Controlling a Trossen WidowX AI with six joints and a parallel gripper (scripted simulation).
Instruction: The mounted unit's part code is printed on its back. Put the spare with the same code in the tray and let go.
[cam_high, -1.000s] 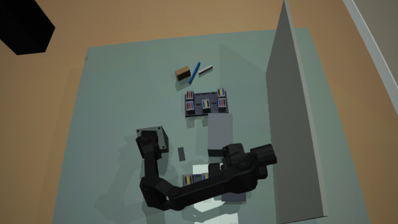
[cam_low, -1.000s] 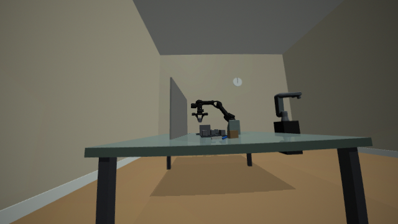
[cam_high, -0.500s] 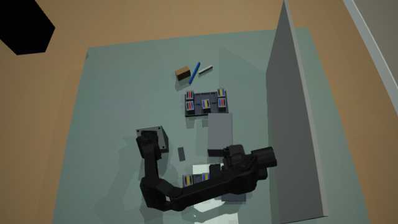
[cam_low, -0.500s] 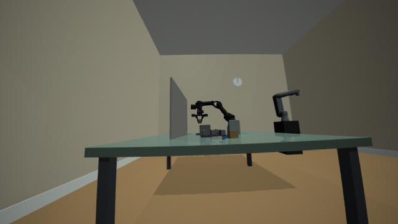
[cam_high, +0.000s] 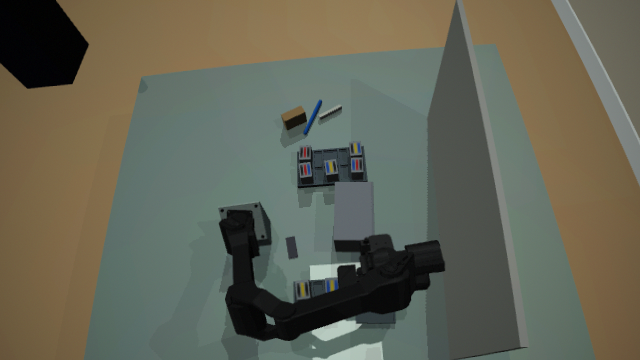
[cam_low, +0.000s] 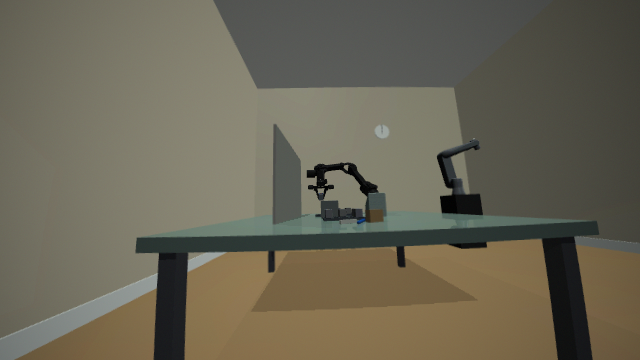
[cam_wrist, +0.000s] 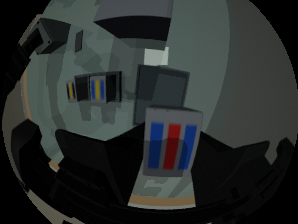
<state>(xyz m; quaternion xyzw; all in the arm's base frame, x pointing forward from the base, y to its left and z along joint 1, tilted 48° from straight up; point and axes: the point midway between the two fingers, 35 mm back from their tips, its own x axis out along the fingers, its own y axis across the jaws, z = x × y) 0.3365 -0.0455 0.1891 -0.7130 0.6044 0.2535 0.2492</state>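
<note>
My gripper tip is 12 cm above the dark tray and 1 cm past it. From my gripper tip the other things lie so: tall grey panel (19 cm to the left, 18 cm ahead, 10 cm above); grey mounted unit (21 cm to the left, 7 cm below, 6 cm behind); spare (3 cm above).
</note>
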